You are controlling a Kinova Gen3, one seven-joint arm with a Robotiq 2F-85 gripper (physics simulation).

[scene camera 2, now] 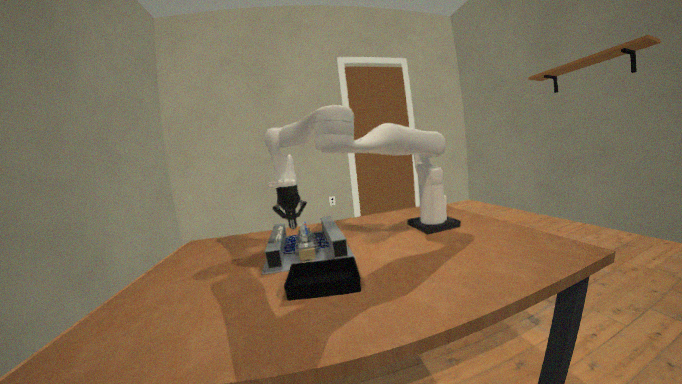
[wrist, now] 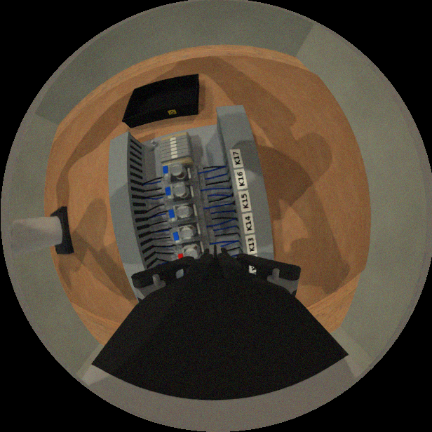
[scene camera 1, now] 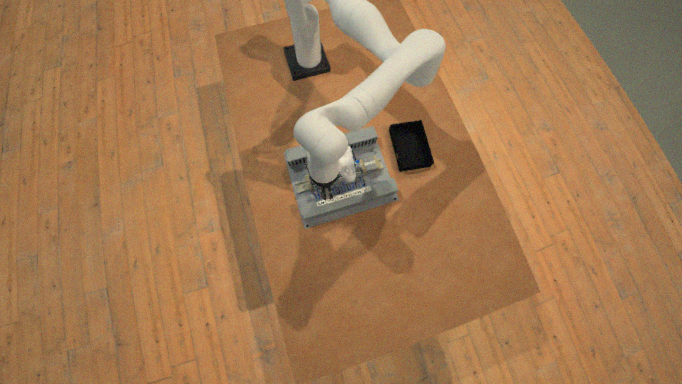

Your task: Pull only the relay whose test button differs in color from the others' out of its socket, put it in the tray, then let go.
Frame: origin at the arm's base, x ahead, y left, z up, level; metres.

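Seen in the pictures: gripper, fingertip midpoint: (scene camera 2: pixel 293 228); arm's base, link origin: (scene camera 2: pixel 432 220) (scene camera 1: pixel 308 58).
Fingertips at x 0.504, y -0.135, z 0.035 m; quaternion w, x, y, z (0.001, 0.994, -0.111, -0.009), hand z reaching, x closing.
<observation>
Pixels of each thing's top centre, then the offset from my fingertips to it. "pt": a spot on its surface instead.
- black tray, surface spot: (scene camera 2: pixel 322 280) (scene camera 1: pixel 406 149) pt dx -0.033, dy +0.315, dz -0.055 m
- grey panel, top centre: (scene camera 1: pixel 340 175) (scene camera 2: pixel 306 244) dx -0.031, dy +0.064, dz -0.047 m
A clear relay with a red test button (wrist: pixel 180 256) sits in the socket row, its lower part hidden behind my gripper in the wrist view. Several relays with blue test buttons, such as one relay (wrist: pixel 187 231), stand in line above it there. My gripper (scene camera 2: pixel 292 226) (wrist: pixel 215 251) is shut and empty. Its fingertips are above the panel, to the right of the red-button relay in the wrist view, toward the label strip. The black tray (scene camera 1: pixel 411 145) (scene camera 2: pixel 322 280) (wrist: pixel 190 107) stands beside the panel's end and looks empty. The arm hides most relays in scene camera 1.
The grey panel (scene camera 1: pixel 350 210) (wrist: pixel 120 200) has two raised wire ducts flanking the relay row. Blue wires (wrist: pixel 220 207) run on both sides. Labels K13 to K17 (wrist: pixel 245 201) lie along one duct. A terminal block (wrist: pixel 175 147) sits at the row's tray end.
</observation>
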